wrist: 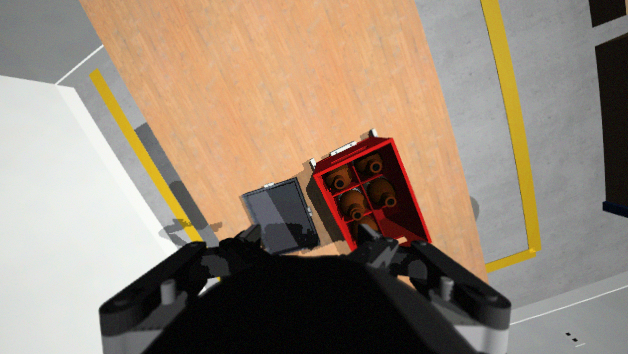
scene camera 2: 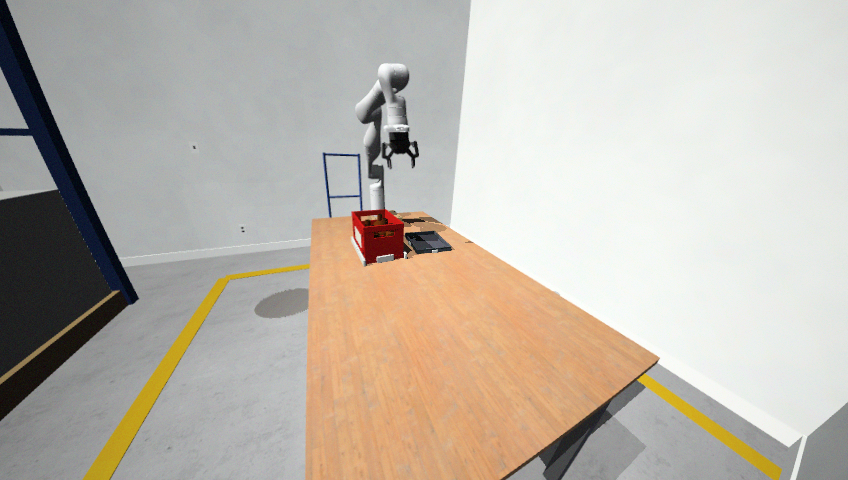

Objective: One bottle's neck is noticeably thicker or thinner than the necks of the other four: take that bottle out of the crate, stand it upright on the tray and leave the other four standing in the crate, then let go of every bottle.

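Frame: origin at the arm's base, x ahead, y left, z up, level; millimetres.
Seen in the pictures: gripper, fingertip midpoint: [wrist: 309,235] [scene camera 2: 401,168].
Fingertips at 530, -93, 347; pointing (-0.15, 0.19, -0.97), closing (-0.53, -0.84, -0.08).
Note:
Offsets run from my fingertips to a thing's top centre, as dx, dy, dz. "spot": to the spot under its first point. Level surfaces: height alone.
The red crate @[-142, -66, -242] [scene camera 2: 386,245] [wrist: 412,193] stands on the table. In the wrist view, several brown bottles stand in its compartments: one at the far left [wrist: 340,183], one at the far right [wrist: 373,165], one at the middle left [wrist: 354,203], one at the middle right [wrist: 384,194] and one at the near left [wrist: 365,226], partly hidden by a finger. The near right compartment holds no bottle. I cannot tell which neck differs. The dark tray @[spot: -113, +228, -412] [scene camera 2: 427,241] [wrist: 277,207] lies beside the crate and bears no bottle. My gripper [scene camera 2: 401,165] [wrist: 309,235] is open and empty, high above tray and crate.
Pale brackets @[spot: +5, -81, -399] [scene camera 2: 385,258] [wrist: 343,148] stand against the crate's base. The wooden table @[dz -417] [scene camera 2: 416,344] [wrist: 260,100] extends away from the crate. A white wall [scene camera 2: 642,148] [wrist: 45,175] rises beyond the table's tray side. A blue frame [scene camera 2: 325,184] stands behind the table.

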